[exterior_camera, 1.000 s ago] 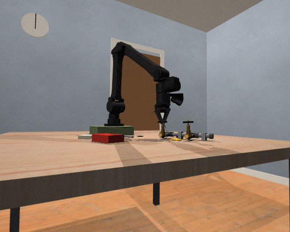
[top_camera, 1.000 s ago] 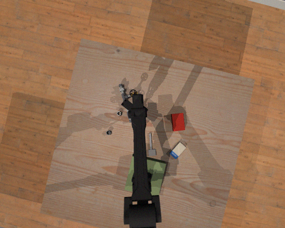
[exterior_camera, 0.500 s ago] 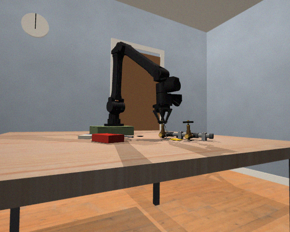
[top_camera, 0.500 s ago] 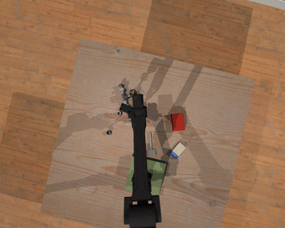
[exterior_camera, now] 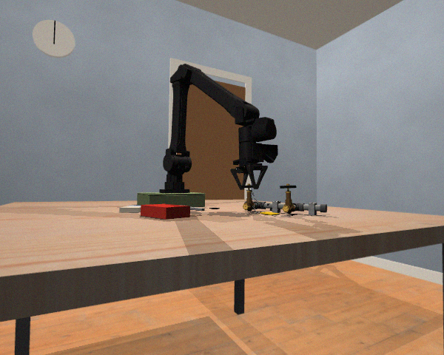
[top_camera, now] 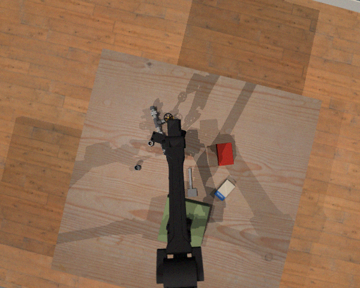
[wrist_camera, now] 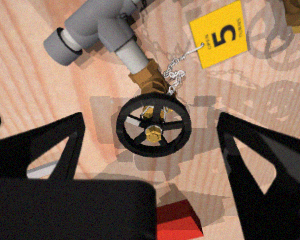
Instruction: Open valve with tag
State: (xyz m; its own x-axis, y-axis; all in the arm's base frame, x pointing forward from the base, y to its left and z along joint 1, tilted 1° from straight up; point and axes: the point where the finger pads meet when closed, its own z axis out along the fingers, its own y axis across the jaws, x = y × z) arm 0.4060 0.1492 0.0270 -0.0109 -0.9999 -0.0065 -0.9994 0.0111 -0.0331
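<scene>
Now: hand 60 mm short of the yellow tag, 40 mm to the right of it and 80 mm above it. From my hand the other things lie so: grey tool (200 mm behind, 160 mm to the right, 80 mm below); then red block (20 mm ahead, 280 mm to the right, 70 mm below).
</scene>
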